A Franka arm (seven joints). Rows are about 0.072 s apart.
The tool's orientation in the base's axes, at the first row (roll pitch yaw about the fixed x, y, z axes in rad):
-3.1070, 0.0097, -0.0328
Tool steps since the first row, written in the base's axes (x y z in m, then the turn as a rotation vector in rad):
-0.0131, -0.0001, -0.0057, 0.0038, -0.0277, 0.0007
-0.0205, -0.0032, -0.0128, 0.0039, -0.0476, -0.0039
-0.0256, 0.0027, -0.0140, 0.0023, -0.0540, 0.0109
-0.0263, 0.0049, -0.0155, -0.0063, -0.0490, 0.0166
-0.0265, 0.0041, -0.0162, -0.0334, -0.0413, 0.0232
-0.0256, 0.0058, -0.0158, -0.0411, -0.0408, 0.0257
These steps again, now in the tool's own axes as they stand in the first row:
-0.0130, 0.0007, 0.0058, 0.0047, 0.0275, -0.0017
-0.0203, 0.0043, 0.0129, 0.0055, 0.0476, 0.0022
-0.0255, -0.0014, 0.0143, 0.0040, 0.0535, -0.0128
-0.0263, -0.0035, 0.0159, -0.0049, 0.0486, -0.0182
-0.0265, -0.0027, 0.0166, -0.0323, 0.0416, -0.0243
-0.0256, -0.0044, 0.0162, -0.0400, 0.0412, -0.0268

